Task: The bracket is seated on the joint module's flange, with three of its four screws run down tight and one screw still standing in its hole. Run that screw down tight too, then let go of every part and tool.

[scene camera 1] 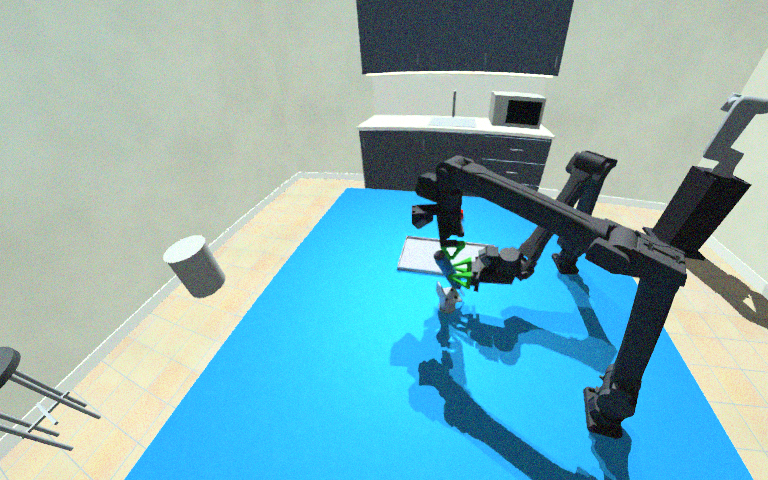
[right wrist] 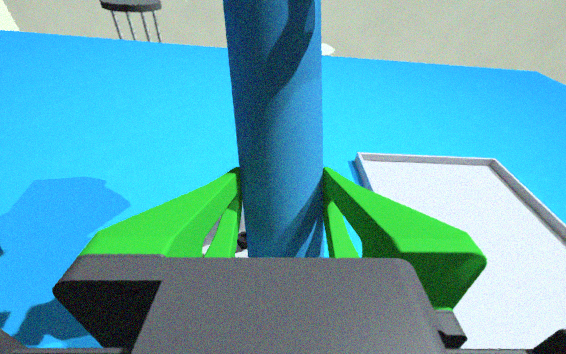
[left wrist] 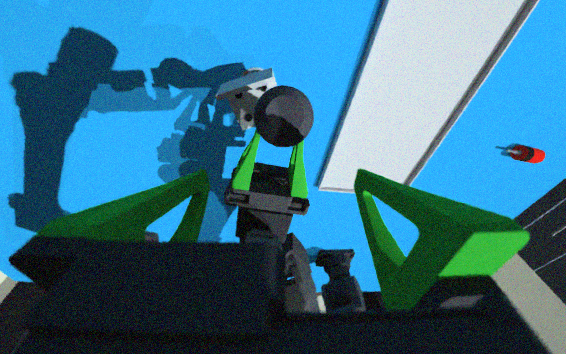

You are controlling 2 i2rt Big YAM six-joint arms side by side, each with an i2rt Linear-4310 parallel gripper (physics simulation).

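Frame: origin at the left arm's base, x ahead, y left, z up, level; millimetres.
Seen in the pictures: left gripper, fingertip midpoint: (scene camera 1: pixel 449 248) (left wrist: pixel 281 177); right gripper, fingertip midpoint: (scene camera 1: pixel 448 271) (right wrist: pixel 282 177); left arm's base at its link origin: (scene camera 1: pixel 600 412); right arm's base at its link origin: (scene camera 1: pixel 563 264) (left wrist: pixel 334 255).
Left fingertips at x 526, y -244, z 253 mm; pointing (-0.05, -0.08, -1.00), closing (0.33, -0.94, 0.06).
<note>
Offsets run from my left fingertips to a thing's middle.
The pale grey bracket @[dx -26, dy +18, dz -171 mm] (scene camera 1: pixel 450 298) (left wrist: pixel 244 98) on the joint module stands on the blue mat, with dark holes in its face. The flange, the screws and their depth cannot be made out. My right gripper (scene camera 1: pixel 457 272) (left wrist: pixel 282 120) (right wrist: pixel 282 177) is shut on a blue cylindrical power driver @[dx -21, dy -14, dz -127 mm] (scene camera 1: pixel 449 272) (right wrist: pixel 281 125), whose dark round end shows in the left wrist view (left wrist: pixel 284 116). The driver leans over the bracket; its tip is hidden. My left gripper (scene camera 1: pixel 453 257) is open and empty, fingers pointing down, above the driver's dark end.
A shallow white tray @[dx +27, dy -245, dz -245 mm] (scene camera 1: pixel 416 254) (left wrist: pixel 425 75) (right wrist: pixel 425 159) lies beside the bracket. A small red screwdriver @[dx +37, dy -579, dz -236 mm] (left wrist: pixel 531 153) lies beyond the tray. The two arms reach in close together, the left one above the right. A grey bin (scene camera 1: pixel 195 268) stands off the mat.
</note>
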